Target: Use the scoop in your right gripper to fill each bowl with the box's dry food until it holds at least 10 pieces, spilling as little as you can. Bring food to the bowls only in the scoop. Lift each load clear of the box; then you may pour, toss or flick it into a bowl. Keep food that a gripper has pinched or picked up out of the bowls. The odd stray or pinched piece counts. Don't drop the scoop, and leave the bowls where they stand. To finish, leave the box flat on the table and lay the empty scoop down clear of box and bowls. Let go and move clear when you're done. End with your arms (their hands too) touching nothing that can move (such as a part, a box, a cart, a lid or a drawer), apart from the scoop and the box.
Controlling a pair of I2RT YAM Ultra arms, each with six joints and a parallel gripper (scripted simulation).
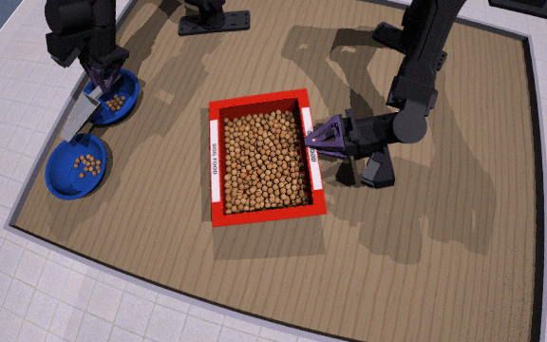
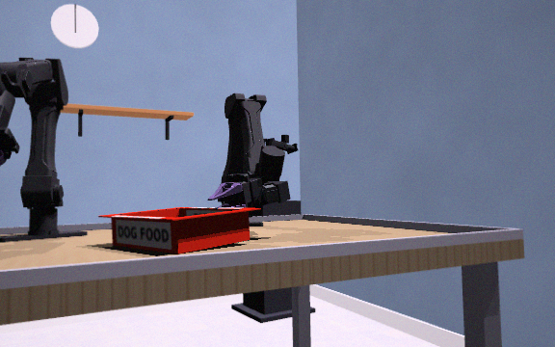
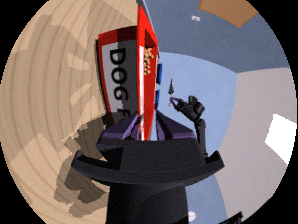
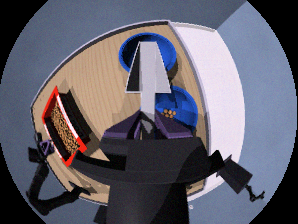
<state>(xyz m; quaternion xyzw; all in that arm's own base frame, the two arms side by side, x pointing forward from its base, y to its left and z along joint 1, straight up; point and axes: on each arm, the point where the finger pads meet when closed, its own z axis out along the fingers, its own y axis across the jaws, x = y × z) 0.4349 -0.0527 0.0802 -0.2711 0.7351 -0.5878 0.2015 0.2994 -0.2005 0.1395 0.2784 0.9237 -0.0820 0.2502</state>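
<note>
My right hand is 40 mm short of the grey scoop, 20 mm to the left of it and 10 mm above it.
</note>
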